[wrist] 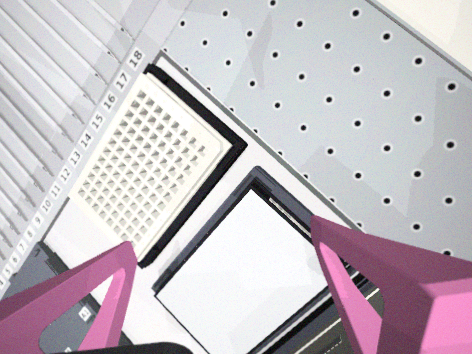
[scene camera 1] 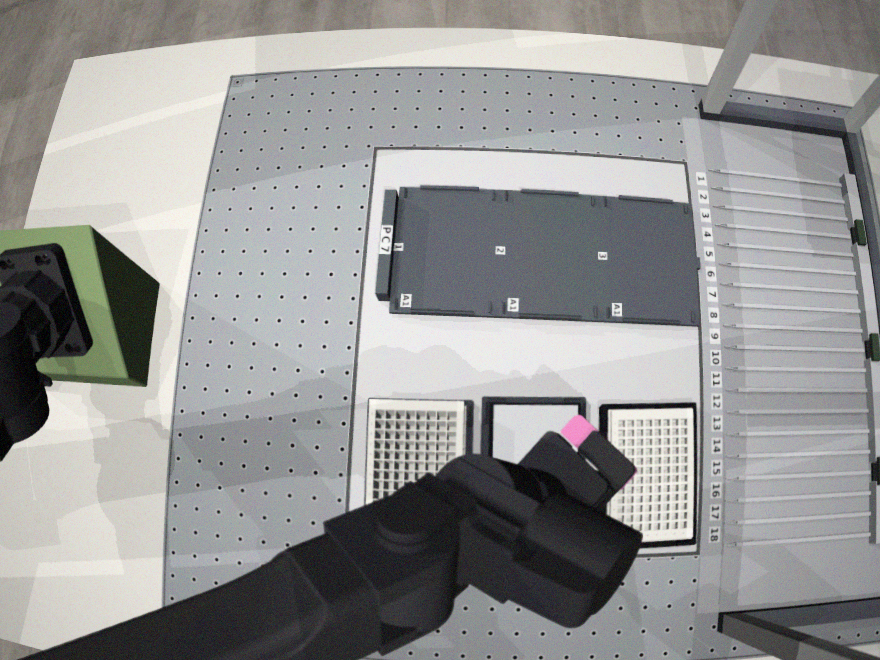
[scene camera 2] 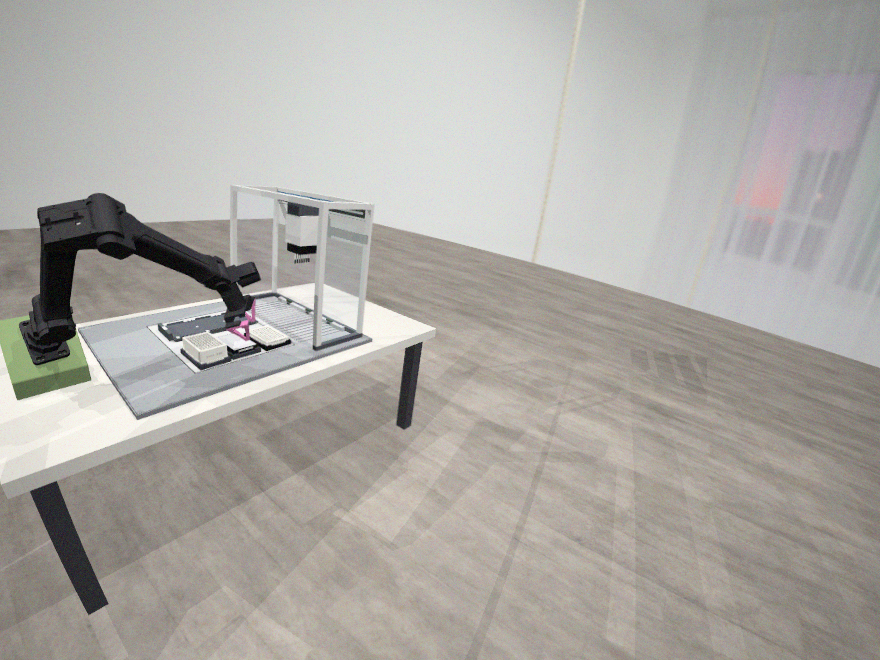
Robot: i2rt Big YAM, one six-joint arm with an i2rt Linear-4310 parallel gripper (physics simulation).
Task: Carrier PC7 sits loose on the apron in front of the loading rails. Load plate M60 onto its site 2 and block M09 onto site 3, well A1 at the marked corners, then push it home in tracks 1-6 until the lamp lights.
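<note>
Carrier PC7 lies flat on the apron, its three sites bare, right end beside the lower track numbers. Below it in scene camera 1 are a tall cream block with square wells, a smooth white-topped plate and a low cream many-well plate, each in a dark holder. I cannot read M60 or M09. My gripper is open and empty above the holders, turned diagonally to them; its fingertips flank the white-topped plate's upper part in the wrist view.
The loading rails, numbered 1-18, run right of the apron, with small green blocks at their far end. A framed enclosure with a hanging pipetting head stands over them. My arm crosses the apron's lower side.
</note>
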